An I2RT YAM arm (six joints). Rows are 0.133 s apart.
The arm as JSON. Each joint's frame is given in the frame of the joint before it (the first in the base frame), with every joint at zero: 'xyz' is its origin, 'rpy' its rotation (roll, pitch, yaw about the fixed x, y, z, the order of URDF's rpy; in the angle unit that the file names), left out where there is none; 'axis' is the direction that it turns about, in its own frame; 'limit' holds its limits. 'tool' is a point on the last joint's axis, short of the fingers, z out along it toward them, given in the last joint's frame.
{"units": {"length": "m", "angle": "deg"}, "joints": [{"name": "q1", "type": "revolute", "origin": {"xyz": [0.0, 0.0, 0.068], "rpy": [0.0, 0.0, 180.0]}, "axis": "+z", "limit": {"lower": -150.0, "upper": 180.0}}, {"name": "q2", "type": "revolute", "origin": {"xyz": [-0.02, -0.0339, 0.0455], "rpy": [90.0, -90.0, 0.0]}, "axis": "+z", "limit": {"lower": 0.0, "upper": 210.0}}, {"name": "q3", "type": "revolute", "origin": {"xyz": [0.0, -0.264, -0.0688], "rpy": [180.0, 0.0, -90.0]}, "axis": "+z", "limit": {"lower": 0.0, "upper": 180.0}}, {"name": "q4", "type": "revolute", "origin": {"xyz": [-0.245, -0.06, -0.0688], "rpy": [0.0, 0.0, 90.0]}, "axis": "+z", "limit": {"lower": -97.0, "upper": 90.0}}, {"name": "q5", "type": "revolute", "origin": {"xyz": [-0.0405, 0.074, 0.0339], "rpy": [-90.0, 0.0, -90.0]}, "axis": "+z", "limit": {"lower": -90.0, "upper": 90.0}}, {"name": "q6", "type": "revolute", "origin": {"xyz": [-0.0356, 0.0, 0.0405], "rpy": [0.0, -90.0, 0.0]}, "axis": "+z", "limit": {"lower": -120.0, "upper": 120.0}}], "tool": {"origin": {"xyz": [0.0, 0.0, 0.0]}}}
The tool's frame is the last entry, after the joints.
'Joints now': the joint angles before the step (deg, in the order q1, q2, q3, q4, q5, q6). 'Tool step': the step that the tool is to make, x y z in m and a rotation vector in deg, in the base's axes. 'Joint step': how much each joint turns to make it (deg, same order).
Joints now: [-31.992 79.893 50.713 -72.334 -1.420 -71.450]
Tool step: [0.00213 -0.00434 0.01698 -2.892 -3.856 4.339]
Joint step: [-0.528 -2.110 2.627 0.000 1.157 -4.742]
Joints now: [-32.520 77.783 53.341 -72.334 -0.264 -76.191]
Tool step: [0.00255 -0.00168 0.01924 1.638 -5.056 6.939]
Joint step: [-0.614 -1.317 3.518 -1.740 -3.417 -7.899]
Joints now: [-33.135 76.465 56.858 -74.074 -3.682 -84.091]
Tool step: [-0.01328 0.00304 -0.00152 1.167 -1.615 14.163]
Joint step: [-1.576 -2.718 -2.352 -0.810 -0.800 -15.870]
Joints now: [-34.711 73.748 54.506 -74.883 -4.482 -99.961]
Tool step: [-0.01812 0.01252 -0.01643 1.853 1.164 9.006]
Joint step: [-0.008 -3.517 -6.244 0.000 0.006 -9.082]
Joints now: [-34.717 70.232 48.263 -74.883 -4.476 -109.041]
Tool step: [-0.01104 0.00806 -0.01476 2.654 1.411 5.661]
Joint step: [0.003 -1.238 -4.392 -0.001 -0.534 -5.819]
